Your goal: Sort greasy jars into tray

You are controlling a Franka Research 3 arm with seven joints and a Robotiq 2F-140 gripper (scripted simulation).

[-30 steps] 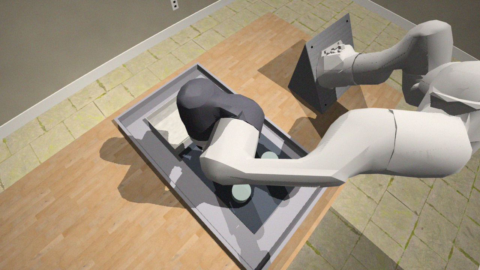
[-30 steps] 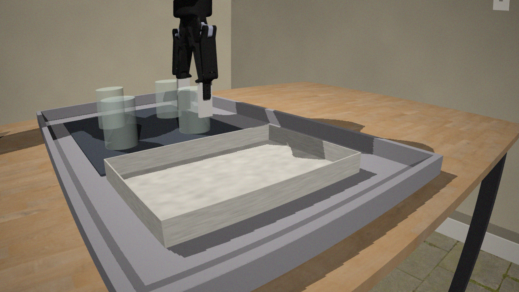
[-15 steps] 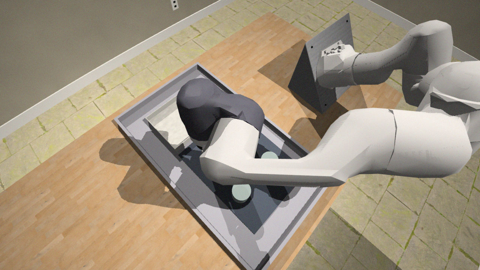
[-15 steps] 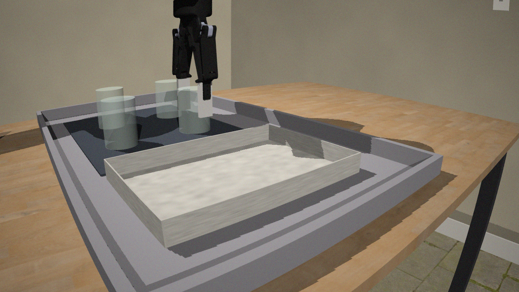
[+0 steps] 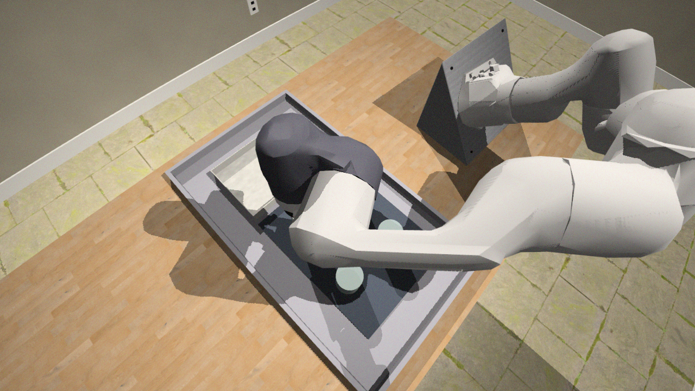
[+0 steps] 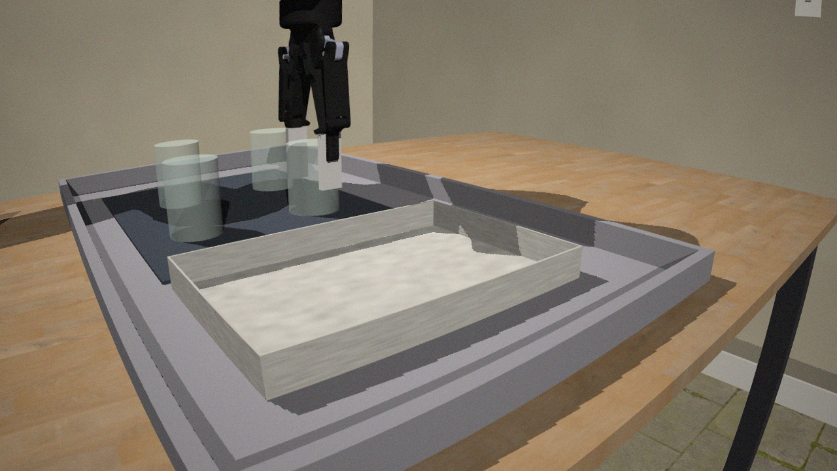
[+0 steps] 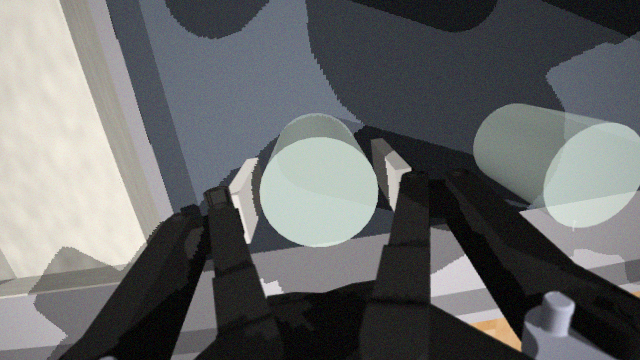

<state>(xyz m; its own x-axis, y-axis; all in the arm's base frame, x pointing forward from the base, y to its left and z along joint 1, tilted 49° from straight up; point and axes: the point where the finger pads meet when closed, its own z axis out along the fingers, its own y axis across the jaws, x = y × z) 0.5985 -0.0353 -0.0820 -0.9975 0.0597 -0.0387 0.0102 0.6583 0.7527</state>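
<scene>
Right now my hand is 6 cm past the steel table top, 6 cm above it and 3 cm to the left of it. The rest, counted from my hand: dark drying mat (8 cm to the left, 8 cm behind, 6 cm below); then tray (24 cm to the right, 8 cm behind, 6 cm below).
</scene>
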